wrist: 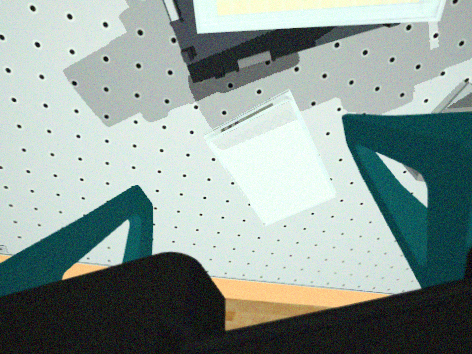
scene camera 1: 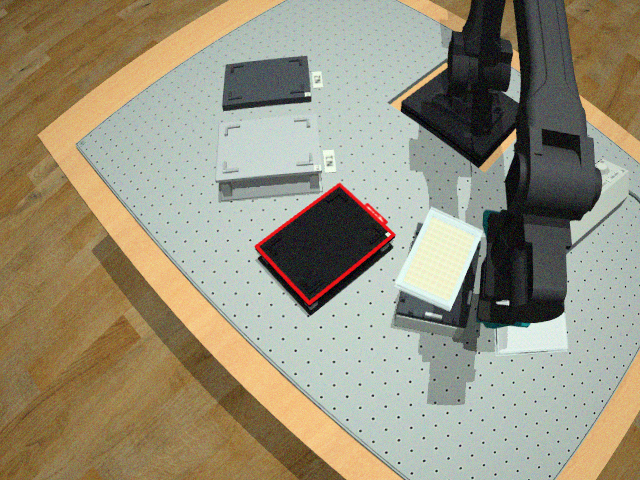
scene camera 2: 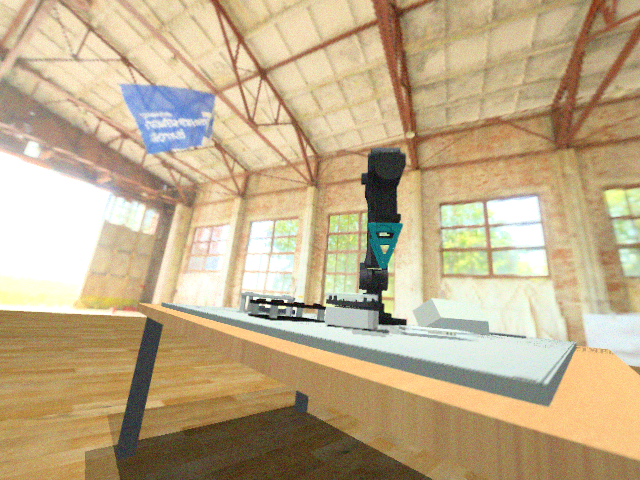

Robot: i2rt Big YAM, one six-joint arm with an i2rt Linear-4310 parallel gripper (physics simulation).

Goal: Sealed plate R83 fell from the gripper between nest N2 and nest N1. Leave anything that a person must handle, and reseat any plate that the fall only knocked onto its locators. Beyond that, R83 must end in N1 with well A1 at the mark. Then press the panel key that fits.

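Frame: origin at the arm's base, x right, y up, z back, level; millimetres.
Seen in the pictures: gripper, fingertip midpoint: (wrist: 238,164) (scene camera 1: 493,291) (scene camera 2: 383,265); arm's base, origin of the base link: (scene camera 1: 467,109).
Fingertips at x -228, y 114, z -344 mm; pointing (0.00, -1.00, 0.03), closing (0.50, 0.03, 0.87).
Observation:
Offsets run from my fingertips to a thing's top centre. "spot": to the spot under its first point.
Sealed plate R83 {dx -83, dy -121, dz +58 mm} (scene camera 1: 532,335) (wrist: 275,165) lies flat on the perforated table, pale and glossy; its label is unreadable now. My gripper (scene camera 1: 496,273) (scene camera 2: 383,267) (wrist: 238,164) is open and empty, above the table near R83, its teal fingertips apart on either side of the plate in the wrist view. Nest N1 {dx +418, dy -70, dz +24 mm} (scene camera 1: 268,147), light grey and raised, has corner locators and no plate. Nest N2 {dx +565, dy -113, dz +163 mm} (scene camera 1: 267,82), dark and low, is also empty. A plate with pale yellow wells {dx +94, dy -54, dz +28 mm} (scene camera 1: 439,258) (wrist: 315,9) lies skewed over a dark nest {spot: dx +60, dy -81, dz -38 mm} (scene camera 1: 431,310) (wrist: 220,55) on a grey block.
A black nest {dx +244, dy -90, dz -41 mm} (scene camera 1: 325,242) with a red outline stands between N1 and the yellow-well plate. The control panel {dx -51, dy -52, dz +299 mm} (scene camera 1: 602,206) (scene camera 2: 449,315) stands at the right, partly behind the arm; its keys are unreadable. The arm's base (scene camera 1: 449,118) is behind the yellow-well plate.

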